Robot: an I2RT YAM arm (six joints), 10 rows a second.
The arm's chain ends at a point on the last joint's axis. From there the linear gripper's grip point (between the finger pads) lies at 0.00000 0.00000 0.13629 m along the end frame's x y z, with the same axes.
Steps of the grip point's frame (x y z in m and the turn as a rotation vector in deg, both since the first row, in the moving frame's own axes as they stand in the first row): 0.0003 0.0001 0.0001 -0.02 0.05 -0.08; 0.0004 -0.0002 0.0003 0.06 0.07 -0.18; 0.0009 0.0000 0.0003 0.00 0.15 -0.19; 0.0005 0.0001 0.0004 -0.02 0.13 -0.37; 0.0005 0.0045 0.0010 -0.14 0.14 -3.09; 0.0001 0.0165 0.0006 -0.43 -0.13 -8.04; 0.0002 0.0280 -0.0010 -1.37 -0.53 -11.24; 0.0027 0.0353 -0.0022 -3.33 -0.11 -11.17; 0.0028 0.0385 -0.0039 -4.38 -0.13 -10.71; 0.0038 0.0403 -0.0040 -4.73 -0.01 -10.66; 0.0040 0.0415 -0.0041 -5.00 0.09 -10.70; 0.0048 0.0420 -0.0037 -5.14 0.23 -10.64
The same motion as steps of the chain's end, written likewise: 0.0002 0.0001 0.0001 -0.02 0.05 -0.08; 0.0002 -0.0001 0.0003 0.06 0.07 -0.18; 0.0005 0.0000 0.0003 0.00 0.15 -0.19; 0.0002 0.0001 0.0004 -0.02 0.13 -0.37; 0.0002 0.0042 0.0010 -0.14 0.14 -3.09; 0.0003 0.0155 0.0006 -0.43 -0.13 -8.04; 0.0011 0.0246 -0.0010 -1.37 -0.53 -11.24; 0.0022 0.0274 -0.0020 -3.33 -0.11 -11.17; 0.0021 0.0281 -0.0035 -4.38 -0.13 -10.71; 0.0028 0.0291 -0.0035 -4.73 -0.01 -10.66; 0.0027 0.0297 -0.0036 -5.00 0.09 -10.70; 0.0031 0.0299 -0.0032 -5.14 0.23 -10.64
